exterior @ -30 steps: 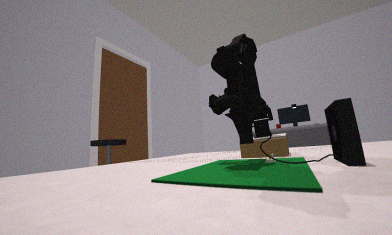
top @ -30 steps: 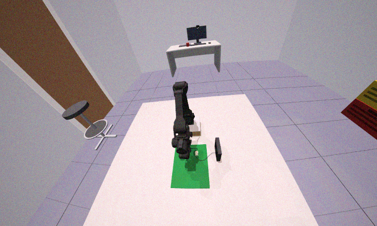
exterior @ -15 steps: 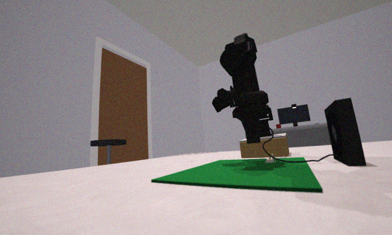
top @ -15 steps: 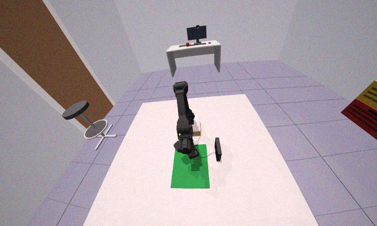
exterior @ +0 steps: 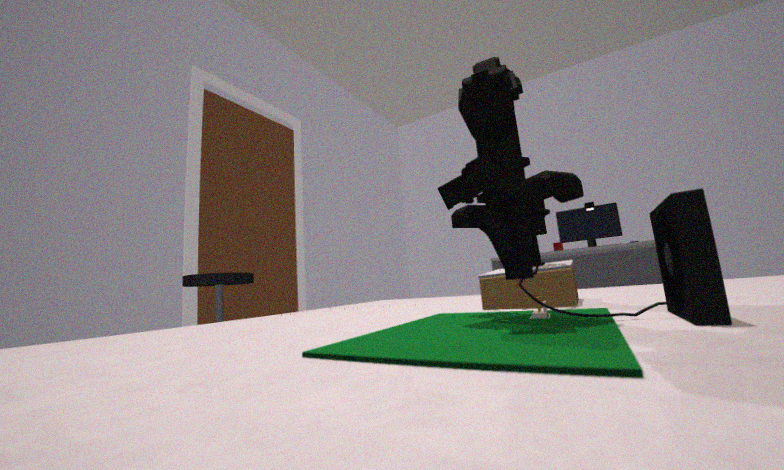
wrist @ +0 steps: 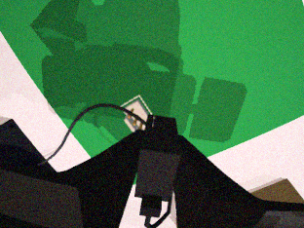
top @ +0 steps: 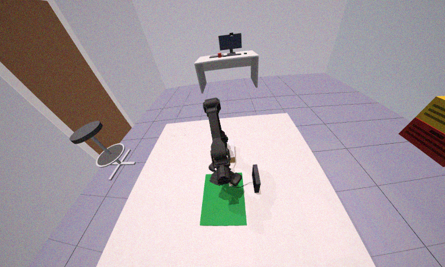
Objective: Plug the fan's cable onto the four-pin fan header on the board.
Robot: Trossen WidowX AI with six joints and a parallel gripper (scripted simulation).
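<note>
Right now my gripper tip is 2 cm to the right of the pale four-pin header and 6 cm above it. From my gripper tip the other things lie so: black plug: 1 cm above; green board: 8 cm ahead, 3 cm to the right, 8 cm below; black fan: 1 cm ahead, 17 cm to the left.
</note>
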